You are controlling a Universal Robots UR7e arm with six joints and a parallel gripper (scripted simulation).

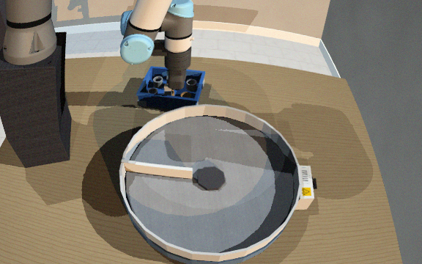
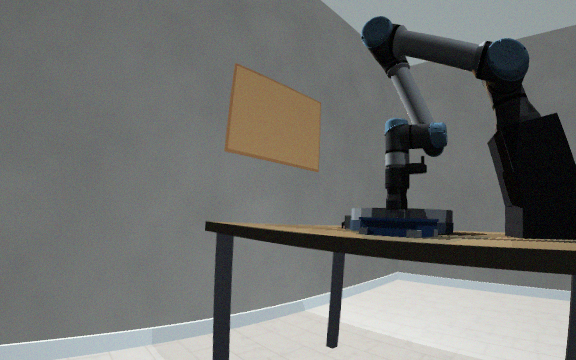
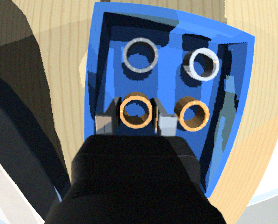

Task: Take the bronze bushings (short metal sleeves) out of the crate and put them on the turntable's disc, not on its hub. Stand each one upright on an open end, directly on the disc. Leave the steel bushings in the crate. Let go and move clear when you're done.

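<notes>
The blue crate is 3 cm to the left of my hand and 1 cm ahead of it. Also, from my hand: grey turntable disc: 32 cm to the right, 11 cm ahead, 2 cm above.
</notes>
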